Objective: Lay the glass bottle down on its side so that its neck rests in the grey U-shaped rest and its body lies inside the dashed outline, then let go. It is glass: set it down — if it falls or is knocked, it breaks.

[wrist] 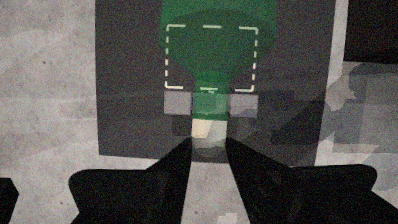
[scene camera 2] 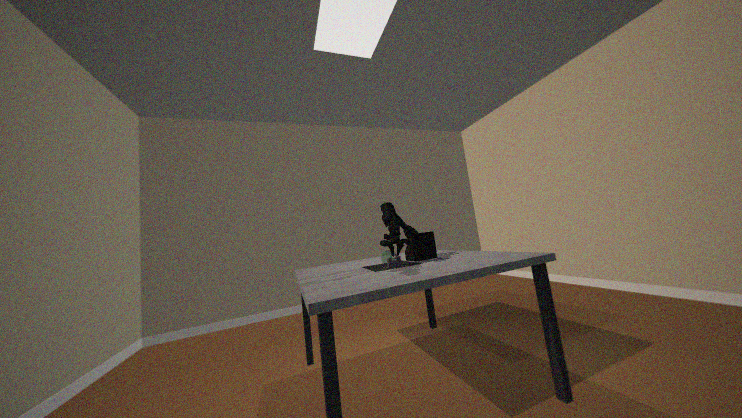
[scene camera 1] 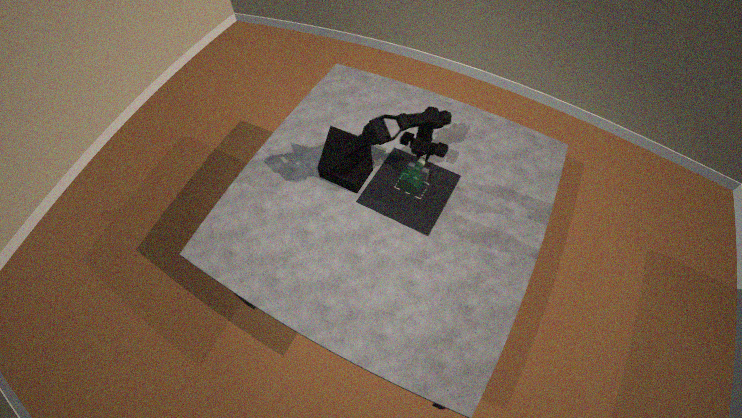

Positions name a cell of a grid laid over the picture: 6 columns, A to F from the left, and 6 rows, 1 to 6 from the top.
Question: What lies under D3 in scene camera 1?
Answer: My gripper.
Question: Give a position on a green glass bottle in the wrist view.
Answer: D2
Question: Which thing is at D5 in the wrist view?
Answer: My gripper.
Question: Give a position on a dark mat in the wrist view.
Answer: B2
